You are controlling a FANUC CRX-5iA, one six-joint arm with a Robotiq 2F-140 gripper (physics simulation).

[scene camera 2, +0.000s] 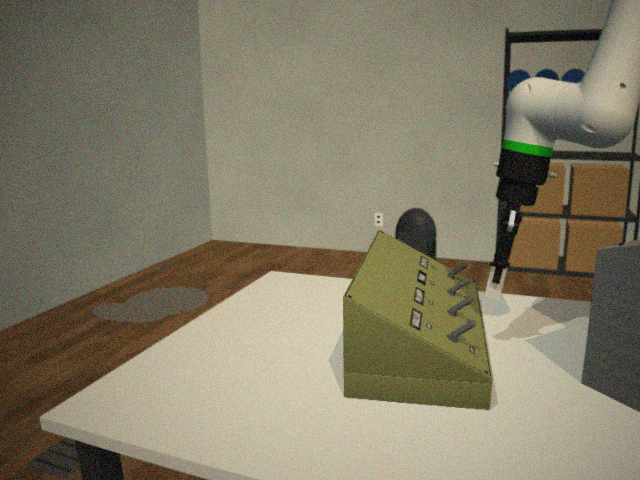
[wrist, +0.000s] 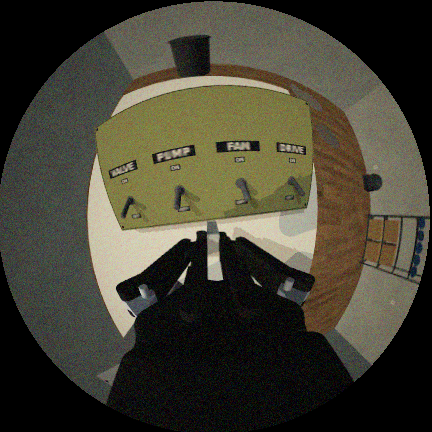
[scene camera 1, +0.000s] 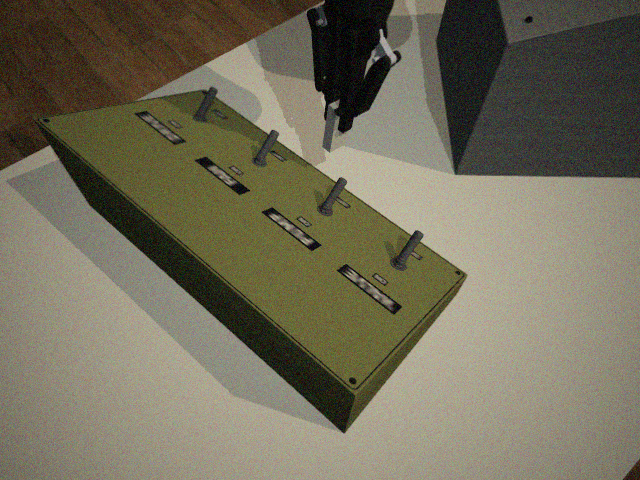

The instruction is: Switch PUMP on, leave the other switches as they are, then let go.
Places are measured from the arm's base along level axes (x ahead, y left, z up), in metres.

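Where they show: gripper, fingertip midpoint: [scene camera 2: 491, 297] [wrist: 211, 229] [scene camera 1: 333, 145].
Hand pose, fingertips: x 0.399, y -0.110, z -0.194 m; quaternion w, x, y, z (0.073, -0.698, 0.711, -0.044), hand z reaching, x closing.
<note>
After its pixels a point has its place.
A green sloped switch box [scene camera 1: 206, 217] @(y -0.105, x 0.611, z -0.143 m) [scene camera 2: 403, 351] @(y 0.147, x 0.537, z -0.209 m) [wrist: 200, 115] @(y -0.098, x 0.599, z -0.149 m) stands on the table. The wrist view shows the labels VALVE, PUMP [wrist: 174, 154] @(y -0.048, x 0.535, z -0.180 m), FAN and DRIVE from left to right, with ON marks below them. The PUMP lever [scene camera 1: 332, 197] @(y -0.049, x 0.462, z -0.192 m) [wrist: 178, 198] @(y -0.055, x 0.454, z -0.186 m) leans toward the low edge, away from its ON mark. The VALVE lever [scene camera 1: 407, 251] @(y 0.070, x 0.452, z -0.192 m) [wrist: 128, 207] @(y 0.062, x 0.446, z -0.193 m), FAN lever [scene camera 1: 266, 148] @(y -0.167, x 0.471, z -0.191 m) [wrist: 243, 190] @(y -0.168, x 0.464, z -0.186 m) and DRIVE lever [scene camera 1: 205, 104] @(y -0.287, x 0.481, z -0.191 m) [wrist: 296, 186] @(y -0.286, x 0.476, z -0.190 m) lean the same way. My gripper [scene camera 1: 330, 129] @(y -0.110, x 0.399, z -0.194 m) [scene camera 2: 496, 281] [wrist: 211, 229] @(y -0.110, x 0.399, z -0.194 m) is shut and empty, beyond the low edge, apart from the levers.
A dark grey block [scene camera 1: 563, 108] @(y 0.078, x 0.153, z -0.157 m) [scene camera 2: 615, 320] @(y 0.037, x 0.195, z -0.166 m) stands on the low-edge side of the box. The white table [scene camera 1: 516, 361] @(y 0.247, x 0.411, z -0.307 m) [scene camera 2: 222, 361] @(y 0.087, x 0.911, z -0.307 m) carries both. A black bin [wrist: 191, 56] stands beyond the table in the wrist view. A shelf rack [scene camera 2: 507, 103] stands at the back.
</note>
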